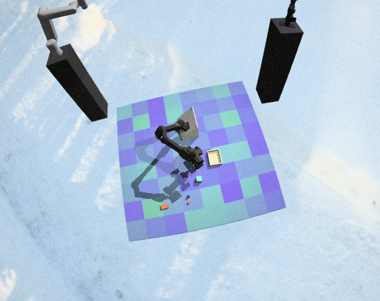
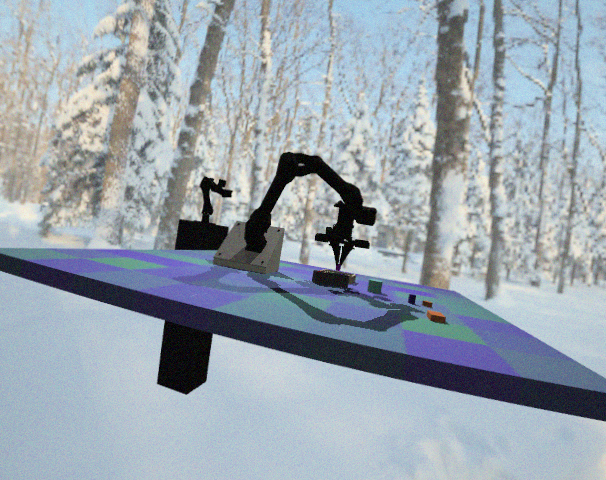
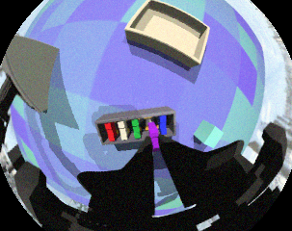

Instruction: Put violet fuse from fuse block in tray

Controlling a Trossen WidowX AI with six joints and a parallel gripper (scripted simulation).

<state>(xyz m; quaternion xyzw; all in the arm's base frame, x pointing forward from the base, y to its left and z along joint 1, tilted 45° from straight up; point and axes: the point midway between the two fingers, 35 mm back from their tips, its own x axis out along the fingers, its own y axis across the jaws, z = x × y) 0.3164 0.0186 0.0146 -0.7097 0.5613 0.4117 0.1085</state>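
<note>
The beige tray is 180 mm to the left of my gripper tip, 70 mm below it and 20 mm behind it. The rest, counted from my gripper tip: violet fuse: 10 mm below; then teal cube: 140 mm ahead, 50 mm below, 20 mm to the left.
</note>
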